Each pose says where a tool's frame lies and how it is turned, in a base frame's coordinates. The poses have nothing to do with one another.
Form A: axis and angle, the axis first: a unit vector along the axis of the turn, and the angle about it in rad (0 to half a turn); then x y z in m.
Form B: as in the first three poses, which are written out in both.
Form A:
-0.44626, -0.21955, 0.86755, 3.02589, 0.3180, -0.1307, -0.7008
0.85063, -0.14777, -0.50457, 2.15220, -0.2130, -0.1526, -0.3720
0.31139, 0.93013, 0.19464, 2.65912, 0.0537, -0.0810, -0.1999
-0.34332, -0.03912, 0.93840, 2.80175, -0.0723, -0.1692, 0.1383
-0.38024, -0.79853, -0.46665, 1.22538, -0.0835, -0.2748, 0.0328
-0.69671, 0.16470, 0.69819, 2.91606, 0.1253, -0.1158, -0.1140
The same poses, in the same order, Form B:
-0.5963, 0.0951, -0.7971, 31.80; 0.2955, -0.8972, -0.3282, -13.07; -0.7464, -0.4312, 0.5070, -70.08; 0, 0, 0, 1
0.5718, 0.2269, -0.7884, -21.30; -0.6164, -0.5154, -0.5954, -15.26; -0.5414, 0.8264, -0.1548, -37.20; 0, 0, 0, 1
-0.7030, 0.4559, 0.5459, 5.37; 0.6365, 0.7457, 0.1969, -8.10; -0.3173, 0.4859, -0.8144, -19.99; 0, 0, 0, 1
-0.7138, -0.2867, -0.6390, -7.23; 0.3389, -0.9398, 0.0431, -16.92; -0.6129, -0.1858, 0.7680, 13.83; 0, 0, 0, 1
0.4342, 0.6399, -0.6340, -8.35; -0.2383, 0.7603, 0.6042, -27.48; 0.8687, -0.1113, 0.4826, 3.28; 0, 0, 0, 1
-0.0162, -0.3827, -0.9237, 12.53; -0.0705, -0.9211, 0.3829, -11.58; -0.9974, 0.0713, -0.0121, -11.40; 0, 0, 0, 1

